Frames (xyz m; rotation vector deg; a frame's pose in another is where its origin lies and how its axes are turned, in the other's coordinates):
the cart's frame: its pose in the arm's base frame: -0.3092 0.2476 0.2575 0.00 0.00 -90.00
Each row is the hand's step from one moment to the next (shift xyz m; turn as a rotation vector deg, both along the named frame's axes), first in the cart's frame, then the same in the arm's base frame.
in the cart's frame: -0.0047 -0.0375 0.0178 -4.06 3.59 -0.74
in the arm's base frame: -0.0375 0.0047 0.0178 3.59 4.06 -0.74
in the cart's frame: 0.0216 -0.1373 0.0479 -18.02 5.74 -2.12
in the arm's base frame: -0.1373 -0.0216 0.0479 5.74 18.02 -2.12
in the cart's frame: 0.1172 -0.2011 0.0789 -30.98 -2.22 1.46
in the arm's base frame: -0.2011 -0.1172 0.0789 -2.22 30.98 1.46
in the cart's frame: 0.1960 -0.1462 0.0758 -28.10 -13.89 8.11
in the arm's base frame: -0.1462 -0.1960 0.0758 -13.89 28.10 8.11
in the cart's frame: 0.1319 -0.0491 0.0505 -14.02 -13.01 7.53
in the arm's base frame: -0.0491 -0.1319 0.0505 -13.01 14.02 7.53
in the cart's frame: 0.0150 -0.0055 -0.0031 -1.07 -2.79 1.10
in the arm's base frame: -0.0055 -0.0150 -0.0031 -2.79 1.07 1.10
